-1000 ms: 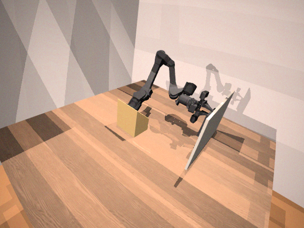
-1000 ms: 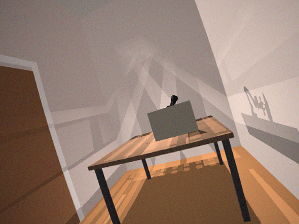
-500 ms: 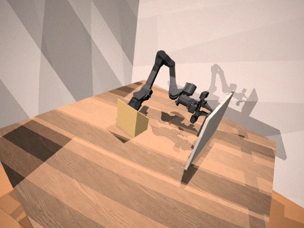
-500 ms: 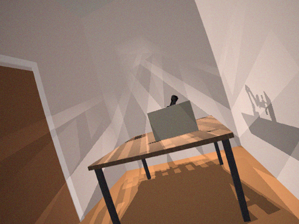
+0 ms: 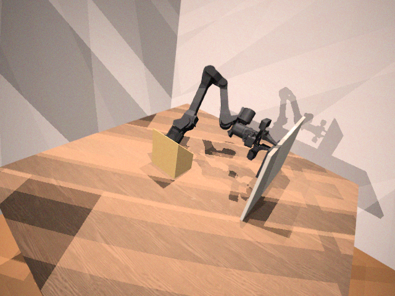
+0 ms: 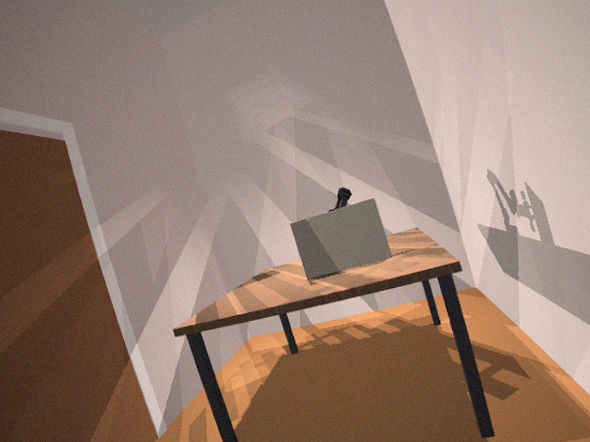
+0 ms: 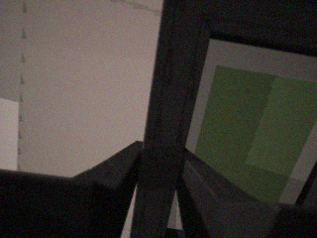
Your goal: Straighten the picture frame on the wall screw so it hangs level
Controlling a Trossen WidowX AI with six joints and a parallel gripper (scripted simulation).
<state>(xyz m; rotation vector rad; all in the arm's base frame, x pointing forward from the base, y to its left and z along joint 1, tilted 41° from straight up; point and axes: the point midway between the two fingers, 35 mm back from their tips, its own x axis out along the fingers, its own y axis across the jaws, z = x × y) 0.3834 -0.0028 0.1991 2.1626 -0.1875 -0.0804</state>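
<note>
My gripper tip is 5 cm above the picture frame and 1 cm to the left of it. The rest, counted from my gripper tip: grey wall panel (7 cm below, 1 cm ahead).
</note>
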